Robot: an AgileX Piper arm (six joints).
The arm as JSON. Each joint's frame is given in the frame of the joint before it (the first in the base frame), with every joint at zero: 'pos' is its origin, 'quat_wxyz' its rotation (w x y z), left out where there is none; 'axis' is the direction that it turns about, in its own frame. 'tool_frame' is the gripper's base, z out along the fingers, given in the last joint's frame.
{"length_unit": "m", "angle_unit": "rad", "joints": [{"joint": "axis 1", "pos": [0.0, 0.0, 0.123], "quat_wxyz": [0.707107, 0.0, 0.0, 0.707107], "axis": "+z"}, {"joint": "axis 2", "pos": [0.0, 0.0, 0.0], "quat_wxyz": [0.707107, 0.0, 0.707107, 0.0], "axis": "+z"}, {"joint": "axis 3", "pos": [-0.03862, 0.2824, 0.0], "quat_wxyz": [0.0, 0.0, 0.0, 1.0], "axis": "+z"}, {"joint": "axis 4", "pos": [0.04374, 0.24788, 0.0], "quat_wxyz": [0.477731, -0.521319, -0.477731, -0.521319], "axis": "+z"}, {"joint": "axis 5", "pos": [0.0, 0.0, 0.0], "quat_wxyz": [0.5, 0.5, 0.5, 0.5], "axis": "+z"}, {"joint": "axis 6", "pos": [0.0, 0.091, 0.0], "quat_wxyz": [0.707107, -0.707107, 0.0, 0.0], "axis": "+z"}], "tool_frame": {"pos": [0.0, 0.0, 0.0], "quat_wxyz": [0.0, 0.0, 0.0, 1.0]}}
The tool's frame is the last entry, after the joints.
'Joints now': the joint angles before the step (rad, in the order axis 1, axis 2, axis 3, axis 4, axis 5, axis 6). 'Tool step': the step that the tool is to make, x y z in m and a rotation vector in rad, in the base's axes. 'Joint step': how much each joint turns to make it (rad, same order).
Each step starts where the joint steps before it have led.
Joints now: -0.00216 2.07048 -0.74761 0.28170 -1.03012 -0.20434
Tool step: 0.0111 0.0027 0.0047 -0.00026 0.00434 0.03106
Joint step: 0.00015 -0.00010 -0.04645 -0.02696 0.05187 -0.00388
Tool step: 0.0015 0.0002 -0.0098 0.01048 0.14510 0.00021
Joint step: -0.00029 0.00016 -0.02378 0.03228 0.16519 -0.04596
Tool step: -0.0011 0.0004 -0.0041 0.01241 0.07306 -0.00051
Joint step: 0.00001 -0.00433 -0.00700 0.01997 0.08395 -0.02033
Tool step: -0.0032 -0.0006 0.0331 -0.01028 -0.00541 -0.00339
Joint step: 0.00021 -0.11344 0.00187 0.05414 0.09679 -0.07147
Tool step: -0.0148 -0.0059 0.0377 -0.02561 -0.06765 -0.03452
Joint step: -0.00826 -0.13731 0.04253 0.06782 0.01127 -0.07345
